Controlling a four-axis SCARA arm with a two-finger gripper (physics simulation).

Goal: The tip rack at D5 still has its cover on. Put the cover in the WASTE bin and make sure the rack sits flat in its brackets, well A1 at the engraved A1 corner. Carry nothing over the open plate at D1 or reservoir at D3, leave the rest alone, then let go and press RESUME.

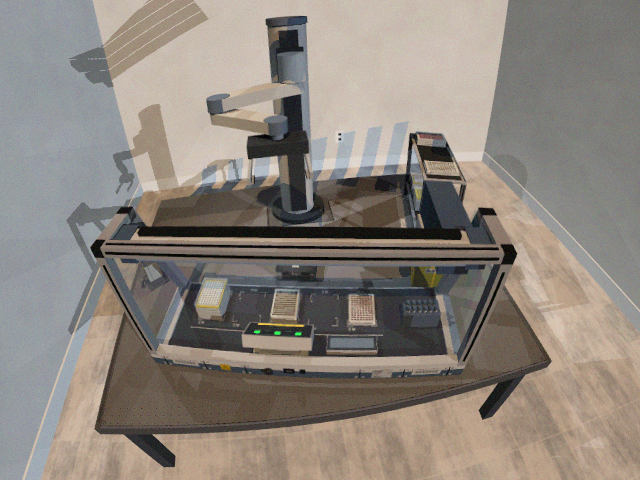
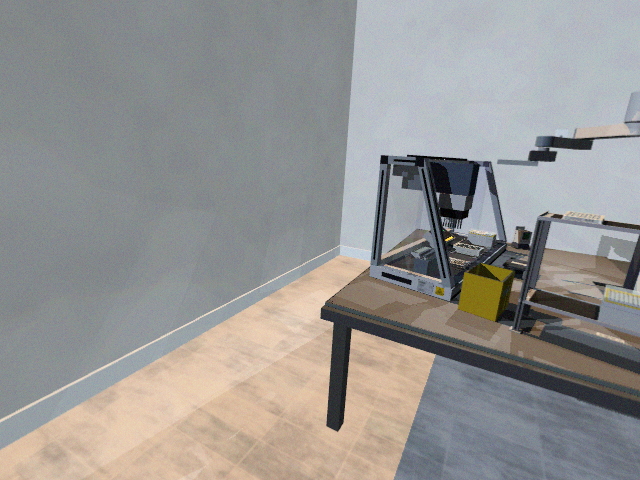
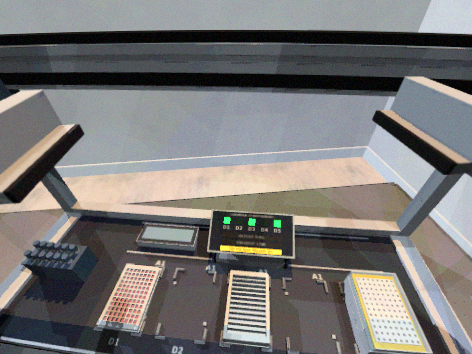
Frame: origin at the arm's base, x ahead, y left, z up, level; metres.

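Where they show: gripper, between the fingertips: [image 1: 280,178] [image 2: 497,161] [image 3: 233,104]; arm's base, origin of its link: [image 1: 298,208].
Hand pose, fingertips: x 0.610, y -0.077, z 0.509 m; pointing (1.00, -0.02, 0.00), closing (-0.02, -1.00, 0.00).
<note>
Things, the pixels of their top centre, and the offset from my fingertips. "*": a spot on its surface instead.
- D5 tip rack, centre of its top: [image 3: 387,306] [image 2: 482,231] 0.271 m right, 0.010 m ahead, 0.380 m down
- slatted reservoir, centre of its top: [image 3: 247,302] [image 1: 285,302] [image 2: 468,246] 0.027 m right, 0.059 m ahead, 0.419 m down
- yellow WASTE bin, centre of its top: [image 2: 490,271] 0.527 m left, 0.043 m back, 0.361 m down
- enclosure's top bar, a spot on its surface: [image 3: 225,62] * 0.009 m right, 0.216 m ahead, 0.026 m down
- dark pipetting head, a spot on its surface: [image 2: 454,178] * 0.456 m left, 0.124 m ahead, 0.067 m down
- shelf unit, a spot on its surface: [image 2: 529,273] * 0.654 m left, 0.138 m back, 0.308 m down
My gripper [image 1: 281,179] [image 3: 233,104] is open and empty, its fingers wide apart, high behind the glazed enclosure. The D5 tip rack [image 1: 212,298] [image 2: 481,237] [image 3: 387,310] is a pale box with a yellow-rimmed, dotted top. A clear cover cannot be told apart from it; its seating and well A1 corner are unclear. The open plate [image 1: 361,308] [image 3: 130,295] is at D1, the slatted reservoir [image 1: 284,304] [image 3: 248,305] at D3. The yellow WASTE bin [image 1: 426,277] [image 2: 483,297] stands outside the enclosure. The status panel [image 1: 277,338] [image 3: 251,231] shows three green squares and a yellow bar; RESUME is not legible.
The enclosure's top bar [image 1: 299,251] [image 3: 225,62] spans the deck. A dark tube rack [image 1: 421,312] [image 3: 62,265] stands beyond D1. A grey tray [image 1: 352,343] [image 3: 167,235] lies near the panel. A dark pipetting head [image 2: 454,178] hangs inside. A shelf unit [image 2: 529,273] stands beside the bin.
</note>
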